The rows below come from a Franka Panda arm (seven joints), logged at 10 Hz.
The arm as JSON. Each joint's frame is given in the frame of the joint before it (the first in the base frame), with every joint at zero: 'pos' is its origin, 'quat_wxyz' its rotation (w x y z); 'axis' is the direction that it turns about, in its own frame. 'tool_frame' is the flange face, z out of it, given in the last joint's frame.
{
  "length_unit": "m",
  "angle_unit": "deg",
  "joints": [
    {
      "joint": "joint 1",
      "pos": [
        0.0,
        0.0,
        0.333
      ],
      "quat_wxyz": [
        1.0,
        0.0,
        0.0,
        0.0
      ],
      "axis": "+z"
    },
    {
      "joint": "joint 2",
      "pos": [
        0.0,
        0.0,
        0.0
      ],
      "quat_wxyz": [
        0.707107,
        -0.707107,
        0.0,
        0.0
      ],
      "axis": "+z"
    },
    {
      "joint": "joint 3",
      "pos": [
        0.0,
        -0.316,
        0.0
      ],
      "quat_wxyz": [
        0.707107,
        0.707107,
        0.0,
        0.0
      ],
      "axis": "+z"
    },
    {
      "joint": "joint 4",
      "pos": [
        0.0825,
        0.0,
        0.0
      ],
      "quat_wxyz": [
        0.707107,
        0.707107,
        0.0,
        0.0
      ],
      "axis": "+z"
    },
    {
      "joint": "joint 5",
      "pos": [
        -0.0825,
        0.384,
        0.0
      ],
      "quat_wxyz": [
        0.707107,
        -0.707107,
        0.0,
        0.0
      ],
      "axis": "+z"
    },
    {
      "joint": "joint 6",
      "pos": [
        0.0,
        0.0,
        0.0
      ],
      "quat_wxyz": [
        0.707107,
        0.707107,
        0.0,
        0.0
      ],
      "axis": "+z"
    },
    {
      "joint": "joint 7",
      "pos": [
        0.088,
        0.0,
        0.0
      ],
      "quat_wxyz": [
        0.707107,
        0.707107,
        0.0,
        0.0
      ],
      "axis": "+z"
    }
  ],
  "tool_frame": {
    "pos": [
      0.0,
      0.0,
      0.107
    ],
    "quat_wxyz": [
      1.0,
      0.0,
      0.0,
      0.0
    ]
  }
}
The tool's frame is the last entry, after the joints.
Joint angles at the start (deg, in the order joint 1, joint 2, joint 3, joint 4, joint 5, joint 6, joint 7): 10.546, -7.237, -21.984, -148.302, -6.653, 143.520, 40.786
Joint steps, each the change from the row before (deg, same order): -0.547, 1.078, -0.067, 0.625, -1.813, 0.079, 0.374; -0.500, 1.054, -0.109, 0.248, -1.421, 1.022, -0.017; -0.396, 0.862, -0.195, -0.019, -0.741, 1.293, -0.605; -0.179, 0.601, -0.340, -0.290, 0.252, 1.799, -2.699; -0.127, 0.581, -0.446, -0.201, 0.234, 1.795, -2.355; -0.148, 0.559, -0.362, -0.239, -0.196, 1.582, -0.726; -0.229, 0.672, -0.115, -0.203, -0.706, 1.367, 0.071; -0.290, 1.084, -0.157, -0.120, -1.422, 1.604, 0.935; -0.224, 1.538, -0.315, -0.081, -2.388, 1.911, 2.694; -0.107, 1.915, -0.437, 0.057, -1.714, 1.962, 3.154
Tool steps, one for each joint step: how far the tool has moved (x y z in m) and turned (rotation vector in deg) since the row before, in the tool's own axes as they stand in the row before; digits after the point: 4 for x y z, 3 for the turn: 0.0055, 0.0020, 0.0036, -1.332, 0.677, -0.471; 0.0046, 0.0021, 0.0046, -0.720, 0.907, -0.608; 0.0033, 0.0025, 0.0047, -0.221, 0.708, -0.698; 0.0023, 0.0024, 0.0038, 0.589, 0.662, -2.055; 0.0029, 0.0027, 0.0030, 0.587, 0.790, -1.658; 0.0019, 0.0027, 0.0033, 0.256, 0.751, -0.465; 0.0008, 0.0016, 0.0041, -0.125, 0.681, -0.300; 0.0010, 0.0018, 0.0062, -0.511, 0.843, -0.034; 0.0005, 0.0017, 0.0088, -0.911, 1.033, 0.837; 0.0005, 0.0017, 0.0107, -0.772, 0.750, 1.807
